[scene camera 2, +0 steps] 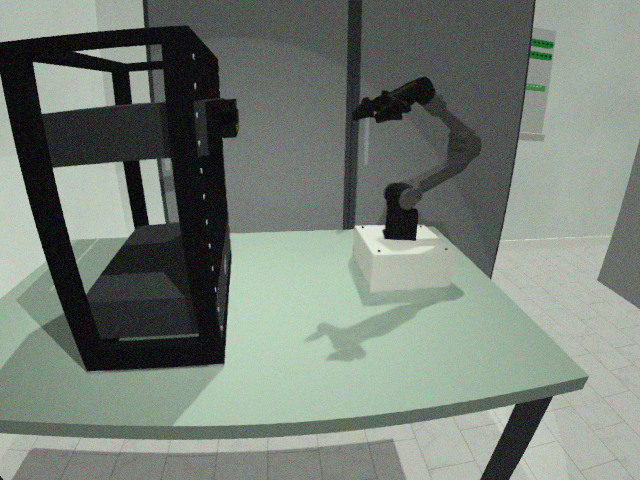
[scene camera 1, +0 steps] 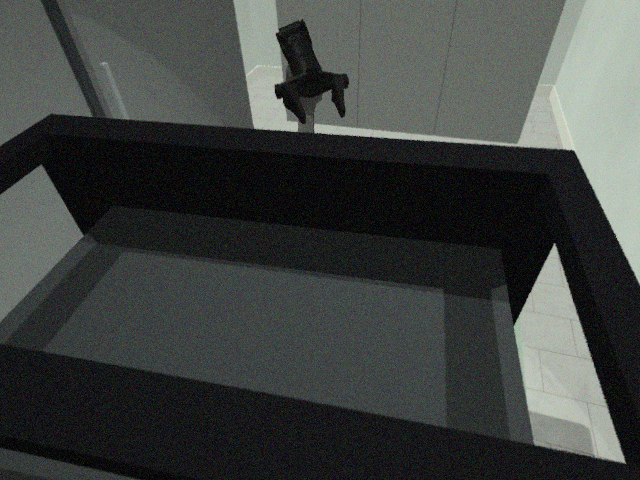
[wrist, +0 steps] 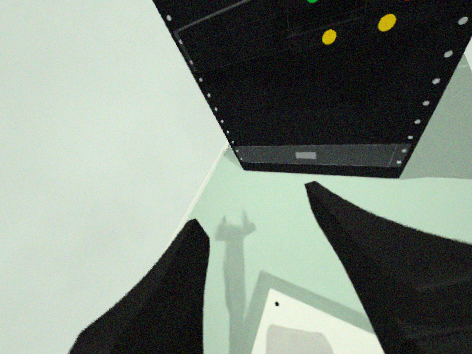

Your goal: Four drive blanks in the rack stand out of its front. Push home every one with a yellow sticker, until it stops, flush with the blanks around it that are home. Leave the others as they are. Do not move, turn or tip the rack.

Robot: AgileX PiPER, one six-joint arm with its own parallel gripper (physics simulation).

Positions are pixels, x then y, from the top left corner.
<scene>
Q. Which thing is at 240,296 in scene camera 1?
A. A black rack.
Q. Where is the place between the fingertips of my gripper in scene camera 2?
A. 364,117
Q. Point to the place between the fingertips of my gripper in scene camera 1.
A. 323,116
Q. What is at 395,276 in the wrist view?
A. My gripper.
</scene>
